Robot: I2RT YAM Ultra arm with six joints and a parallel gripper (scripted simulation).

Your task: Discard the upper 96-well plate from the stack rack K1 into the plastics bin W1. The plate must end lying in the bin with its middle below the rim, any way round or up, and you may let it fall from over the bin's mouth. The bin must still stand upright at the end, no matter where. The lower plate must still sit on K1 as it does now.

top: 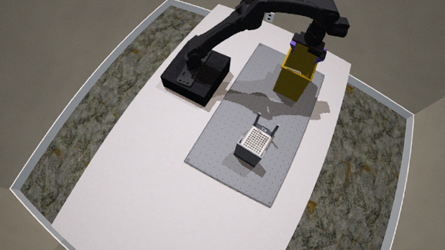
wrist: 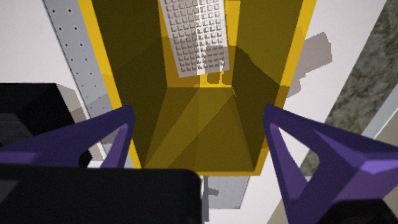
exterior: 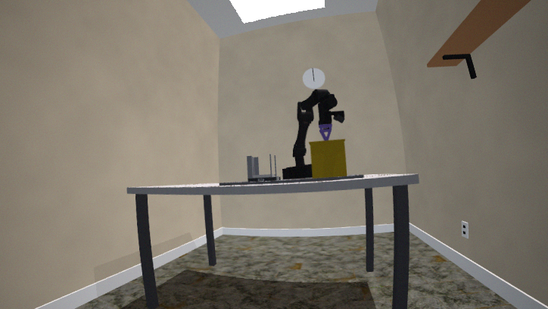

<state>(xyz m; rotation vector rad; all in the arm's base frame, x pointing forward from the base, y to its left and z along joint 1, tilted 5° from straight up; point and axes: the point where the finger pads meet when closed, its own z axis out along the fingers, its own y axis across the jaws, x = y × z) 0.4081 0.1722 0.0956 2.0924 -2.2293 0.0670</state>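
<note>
The yellow plastics bin W1 is 110 mm below my hand.
</note>
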